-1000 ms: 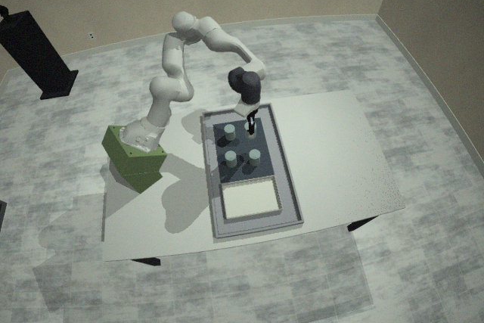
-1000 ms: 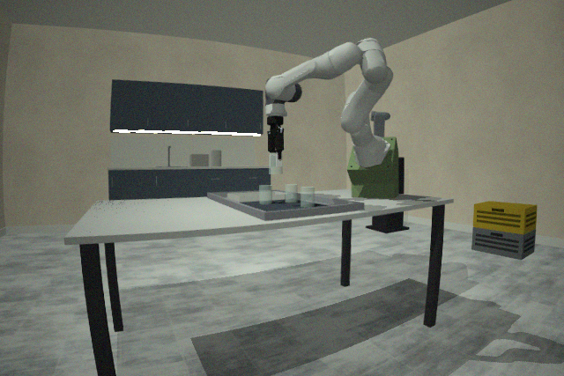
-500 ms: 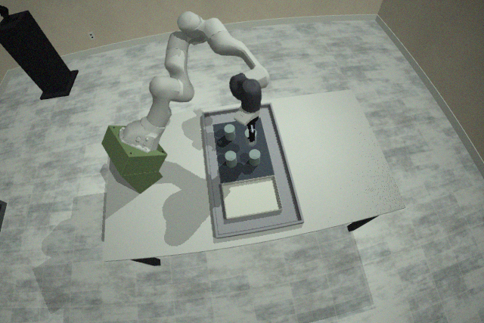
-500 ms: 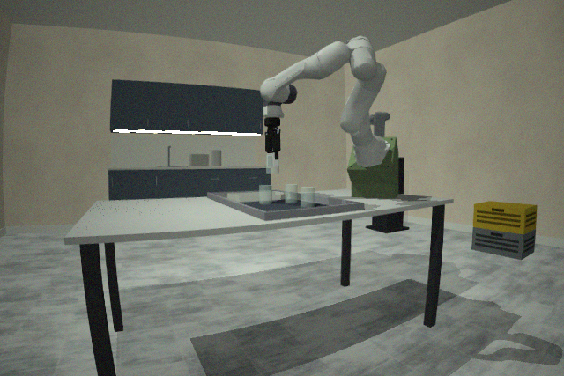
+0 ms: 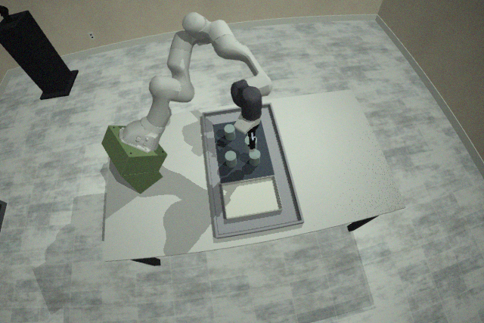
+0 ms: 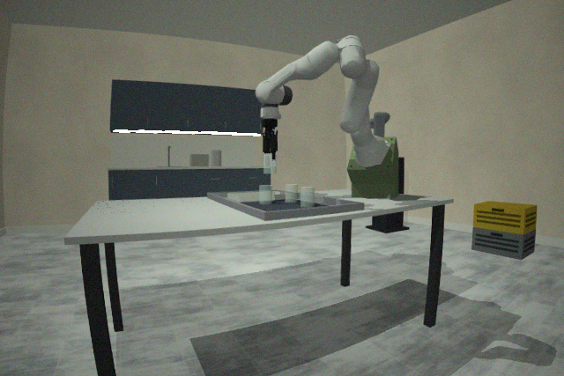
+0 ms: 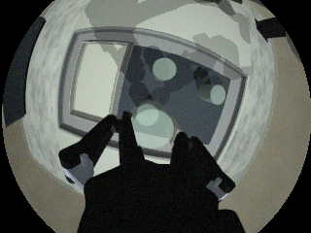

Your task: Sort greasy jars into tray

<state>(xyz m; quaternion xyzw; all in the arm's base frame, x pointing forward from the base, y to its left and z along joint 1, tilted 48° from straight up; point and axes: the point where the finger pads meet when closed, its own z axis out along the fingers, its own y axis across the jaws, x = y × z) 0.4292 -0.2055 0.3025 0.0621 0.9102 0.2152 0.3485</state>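
The white tray is 230 mm to the right of my hand, 200 mm below it and 20 mm behind it. From my hand the other things lie so: dark drying mat (210 mm below, 90 mm to the left, 40 mm behind); then grey steel surround (210 mm below, 20 mm to the right, 20 mm behind).
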